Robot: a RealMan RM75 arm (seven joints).
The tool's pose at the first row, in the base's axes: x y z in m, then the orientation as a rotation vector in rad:
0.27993 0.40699 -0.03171 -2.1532 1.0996 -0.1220
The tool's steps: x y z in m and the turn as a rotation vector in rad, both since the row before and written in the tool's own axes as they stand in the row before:
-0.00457 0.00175 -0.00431 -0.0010 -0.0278 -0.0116
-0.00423 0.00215 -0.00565 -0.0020 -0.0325 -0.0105
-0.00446 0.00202 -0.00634 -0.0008 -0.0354 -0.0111
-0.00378 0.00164 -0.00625 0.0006 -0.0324 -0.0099
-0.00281 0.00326 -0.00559 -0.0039 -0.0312 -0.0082
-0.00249 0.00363 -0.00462 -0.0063 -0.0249 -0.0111
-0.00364 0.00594 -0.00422 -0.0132 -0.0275 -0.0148
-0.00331 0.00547 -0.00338 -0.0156 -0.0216 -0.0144
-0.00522 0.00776 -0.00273 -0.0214 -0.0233 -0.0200
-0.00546 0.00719 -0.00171 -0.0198 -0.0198 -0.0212
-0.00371 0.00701 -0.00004 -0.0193 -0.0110 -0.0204
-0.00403 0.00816 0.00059 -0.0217 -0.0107 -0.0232
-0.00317 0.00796 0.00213 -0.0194 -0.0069 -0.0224
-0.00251 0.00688 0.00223 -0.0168 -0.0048 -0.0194
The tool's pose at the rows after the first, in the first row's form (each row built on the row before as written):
0.27422 0.40734 -0.02858 -2.1561 1.0717 -0.0966
0.26799 0.40633 -0.02475 -2.1581 1.0425 -0.0652
0.26153 0.40488 -0.02024 -2.1582 1.0106 -0.0317
0.25590 0.40291 -0.01572 -2.1565 0.9813 -0.0017
0.25019 0.39981 -0.01298 -2.1578 0.9554 0.0298
0.24484 0.39679 -0.01125 -2.1635 0.9302 0.0542
0.23737 0.39356 -0.01089 -2.1763 0.9005 0.0829
0.23074 0.39068 -0.01087 -2.1920 0.8746 0.1065
0.22144 0.38802 -0.01204 -2.2146 0.8420 0.1320
0.21255 0.38614 -0.01341 -2.2365 0.8094 0.1524
0.20544 0.38430 -0.01639 -2.2594 0.7821 0.1633
0.19752 0.38218 -0.02038 -2.2853 0.7516 0.1736
0.19062 0.38051 -0.02563 -2.3094 0.7234 0.1790
0.18493 0.37899 -0.03052 -2.3303 0.6993 0.1824

